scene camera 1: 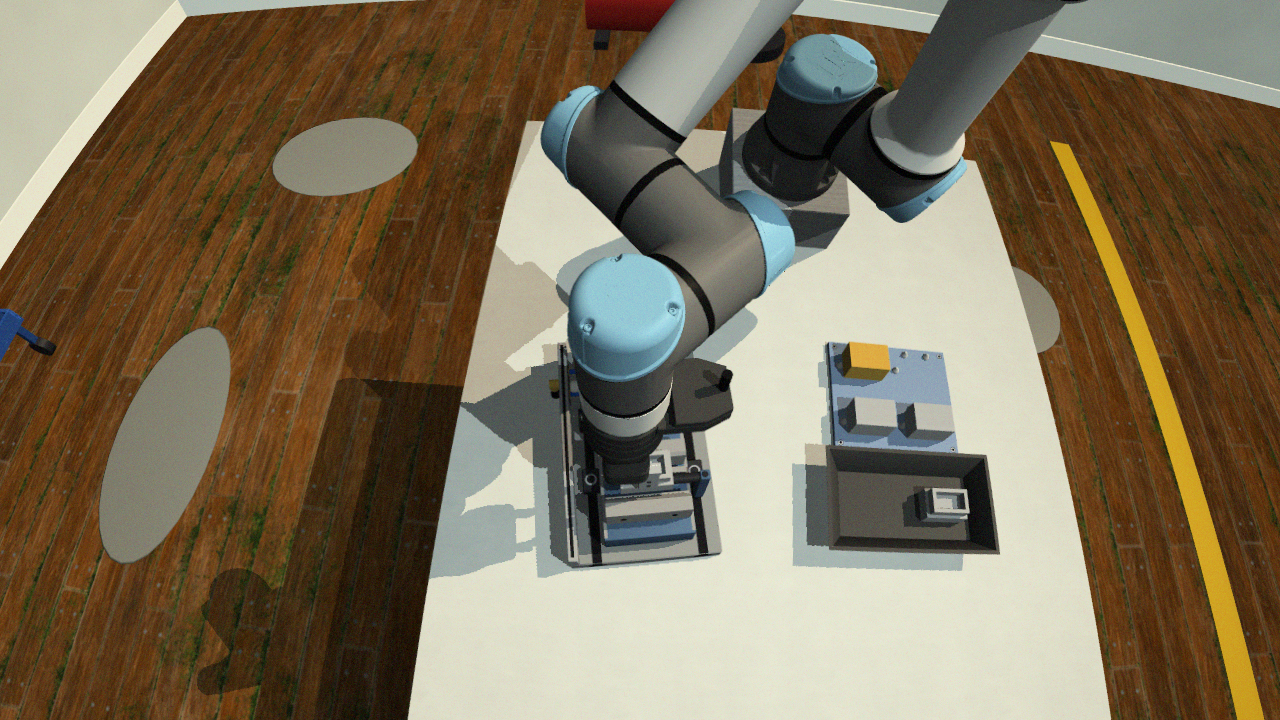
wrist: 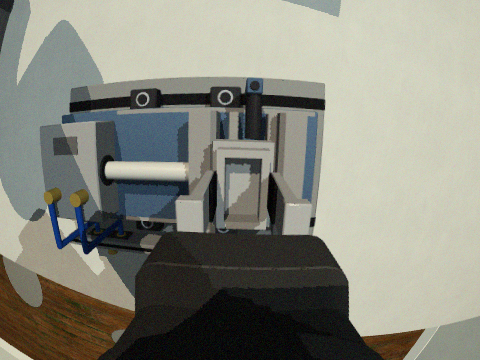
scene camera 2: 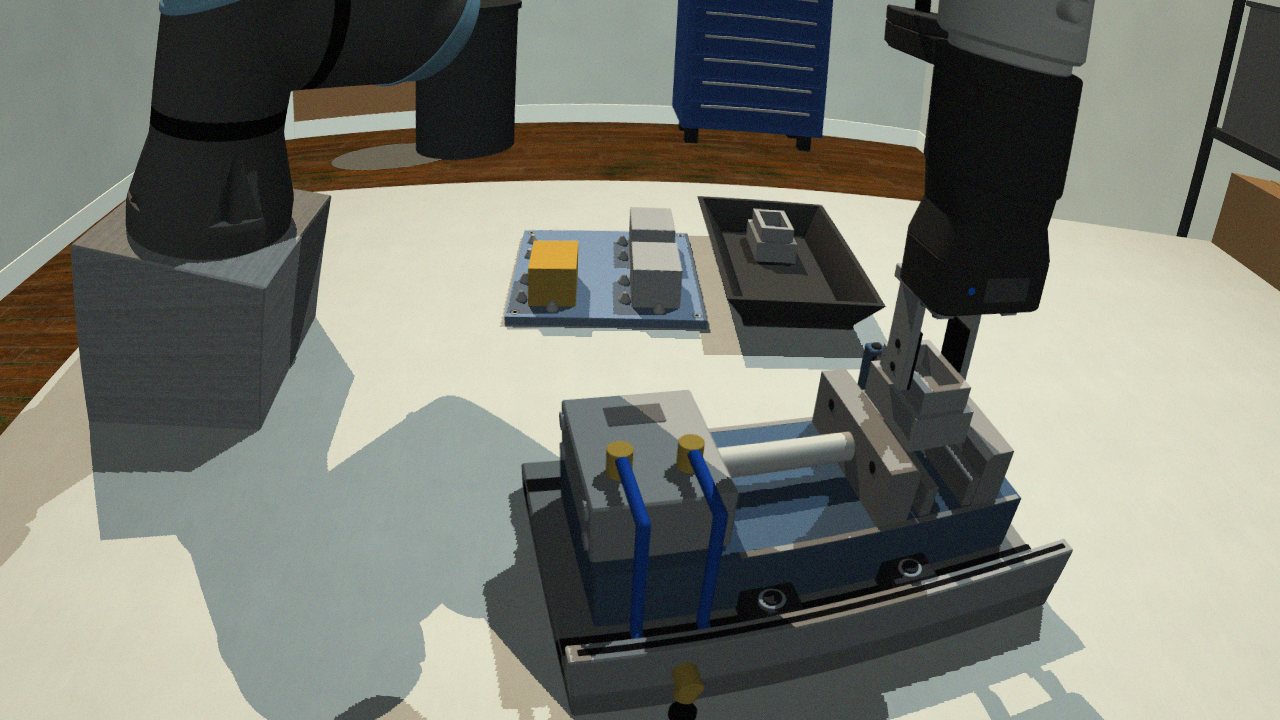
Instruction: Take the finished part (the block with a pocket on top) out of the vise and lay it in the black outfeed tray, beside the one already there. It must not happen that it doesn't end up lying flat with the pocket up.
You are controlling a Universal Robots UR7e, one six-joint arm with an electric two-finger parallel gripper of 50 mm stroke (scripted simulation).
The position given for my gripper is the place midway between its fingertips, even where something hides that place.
Observation:
I see my gripper (scene camera 2: 924, 376) and a brass block (scene camera 2: 553, 267).
The brass block is seen too in scene camera 1 (scene camera 1: 866, 361). My gripper also shows in scene camera 1 (scene camera 1: 646, 467) and in the wrist view (wrist: 242, 187). The wrist view misses the brass block: it is out of frame.

